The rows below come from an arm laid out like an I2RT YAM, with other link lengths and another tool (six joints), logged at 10 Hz.
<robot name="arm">
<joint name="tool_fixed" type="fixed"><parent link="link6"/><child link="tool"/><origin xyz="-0.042 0.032 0.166" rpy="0.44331 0 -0.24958"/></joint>
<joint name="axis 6" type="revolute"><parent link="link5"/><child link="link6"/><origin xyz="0 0.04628 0.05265" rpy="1.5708 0 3.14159"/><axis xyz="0 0 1"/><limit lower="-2.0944" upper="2.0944"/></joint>
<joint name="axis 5" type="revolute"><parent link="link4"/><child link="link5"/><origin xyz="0.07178 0.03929 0.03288" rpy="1.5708 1.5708 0"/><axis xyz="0 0 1"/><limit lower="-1.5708" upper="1.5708"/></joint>
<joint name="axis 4" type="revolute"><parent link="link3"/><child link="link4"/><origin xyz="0.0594 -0.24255 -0.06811" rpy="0 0 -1.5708"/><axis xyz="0 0 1"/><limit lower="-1.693" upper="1.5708"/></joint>
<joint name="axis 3" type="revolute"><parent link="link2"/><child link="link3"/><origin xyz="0.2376 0 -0.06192" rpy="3.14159 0 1.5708"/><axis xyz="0 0 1"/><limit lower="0" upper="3.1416"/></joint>
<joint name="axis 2" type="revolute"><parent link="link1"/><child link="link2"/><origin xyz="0.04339 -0.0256 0.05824" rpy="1.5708 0 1.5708"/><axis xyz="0 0 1"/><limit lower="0" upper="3.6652"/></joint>
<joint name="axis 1" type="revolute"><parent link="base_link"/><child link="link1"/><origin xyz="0 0 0.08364" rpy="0 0 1.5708"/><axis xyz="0 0 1"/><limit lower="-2.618" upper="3.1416"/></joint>
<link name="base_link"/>
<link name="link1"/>
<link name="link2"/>
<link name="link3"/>
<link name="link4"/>
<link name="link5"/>
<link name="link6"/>
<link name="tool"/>
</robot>
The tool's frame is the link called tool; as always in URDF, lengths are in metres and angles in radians.
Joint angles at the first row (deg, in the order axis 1, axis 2, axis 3, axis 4, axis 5, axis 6):
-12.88, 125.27, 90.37, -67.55, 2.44, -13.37
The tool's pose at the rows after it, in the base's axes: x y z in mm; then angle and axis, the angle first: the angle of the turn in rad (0 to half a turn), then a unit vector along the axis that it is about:
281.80 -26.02 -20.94 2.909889 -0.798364 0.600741 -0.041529
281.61 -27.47 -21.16 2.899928 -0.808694 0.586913 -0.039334
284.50 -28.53 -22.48 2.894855 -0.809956 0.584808 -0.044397
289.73 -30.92 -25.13 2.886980 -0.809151 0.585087 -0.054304
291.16 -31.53 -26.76 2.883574 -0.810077 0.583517 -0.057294
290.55 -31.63 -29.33 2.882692 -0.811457 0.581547 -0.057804
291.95 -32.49 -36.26 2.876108 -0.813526 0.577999 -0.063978
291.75 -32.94 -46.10 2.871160 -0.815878 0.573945 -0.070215
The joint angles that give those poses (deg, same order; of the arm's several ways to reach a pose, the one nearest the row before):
-13.32, 125.27, 90.35, -67.46, 2.37, -15.77
-13.32, 125.27, 90.34, -67.20, 2.35, -17.83
-13.34, 125.27, 90.35, -66.52, 2.37, -18.06
-13.56, 125.27, 90.26, -65.23, 2.37, -18.09
-13.58, 125.27, 90.04, -64.60, 2.37, -18.28
-13.56, 125.27, 89.45, -63.90, 2.42, -18.52
-13.58, 125.27, 88.09, -61.69, 2.44, -18.94
-13.54, 125.27, 85.97, -58.74, 2.55, -19.33

